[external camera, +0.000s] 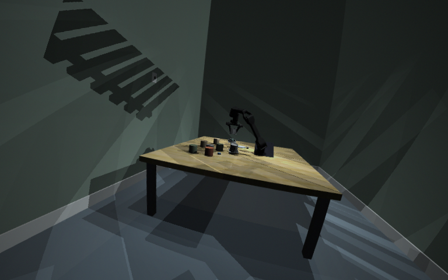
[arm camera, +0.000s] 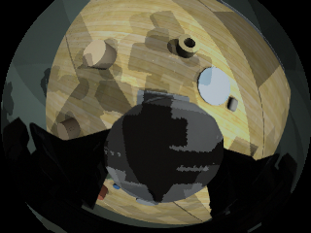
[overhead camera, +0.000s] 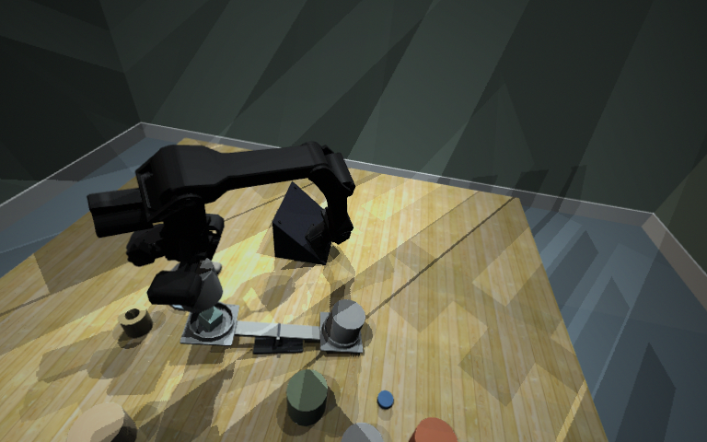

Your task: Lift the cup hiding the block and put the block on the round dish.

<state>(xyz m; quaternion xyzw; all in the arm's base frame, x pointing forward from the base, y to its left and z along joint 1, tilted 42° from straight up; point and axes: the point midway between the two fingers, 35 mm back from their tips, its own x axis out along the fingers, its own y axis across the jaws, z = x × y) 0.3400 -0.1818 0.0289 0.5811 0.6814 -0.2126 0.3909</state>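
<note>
My gripper tip is now 9 cm above the teal block and 1 cm to the right of it. Also, from my gripper tip: blue disc (37 cm to the left, 17 cm below, 3 cm ahead); then pale round dish (17 cm below, 11 cm to the right, 10 cm behind); then tan ring (16 cm to the right, 15 cm below, 1 cm ahead).
</note>
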